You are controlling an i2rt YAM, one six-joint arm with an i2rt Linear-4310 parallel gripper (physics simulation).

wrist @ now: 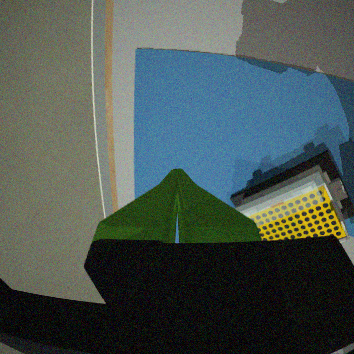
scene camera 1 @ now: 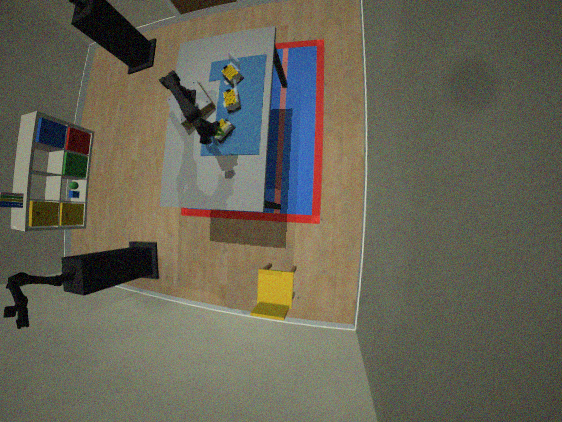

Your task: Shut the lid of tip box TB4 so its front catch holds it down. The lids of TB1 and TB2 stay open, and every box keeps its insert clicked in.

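Frame: origin at the arm's base, x ahead, y right, z down, level; metres.
Seen in the pictures: gripper, fingertip midpoint: (wrist: 176, 177) (scene camera 1: 224, 134).
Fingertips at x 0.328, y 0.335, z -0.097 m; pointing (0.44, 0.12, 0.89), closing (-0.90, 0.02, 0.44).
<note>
Offsets run from my fingertips to a thing's top centre. "pt": to the spot under its first point. Level surfaces: height alone.
My gripper (scene camera 1: 217, 132) (wrist: 176, 177) is shut and empty, its green fingertips together. It is above and beside the nearest box of the row, taken as TB4 {pt dz +0.100, dx -0.028, dy -0.076 m} (scene camera 1: 228, 129) (wrist: 286, 177); its label is not readable. In the wrist view this box is at the lower right, turned at an angle, with its yellow insert {dz +0.109, dx -0.099, dy -0.108 m} (wrist: 305, 215) inside, partly hidden by the gripper. A pale clear band lies along the insert's upper edge; whether the lid is caught is not clear. Two more boxes with yellow inserts, a middle one {dz +0.109, dx -0.028, dy -0.327 m} (scene camera 1: 231, 99) and a far one {dz +0.109, dx -0.032, dy -0.537 m} (scene camera 1: 232, 73), show in the scene view. A pale raised lid {pt dz +0.076, dx +0.023, dy -0.593 m} (scene camera 1: 234, 59) stands by the far box.
The boxes stand on a blue mat {dz +0.184 m} (scene camera 1: 250, 142) (wrist: 200, 110) on the grey table {dz +0.187 m} (scene camera 1: 227, 194). My dark arm (scene camera 1: 184, 100) reaches from the table's left side, over a brownish-grey object (scene camera 1: 206, 109) near the mat's left edge. A yellow chair (scene camera 1: 275, 288) stands on the floor.
</note>
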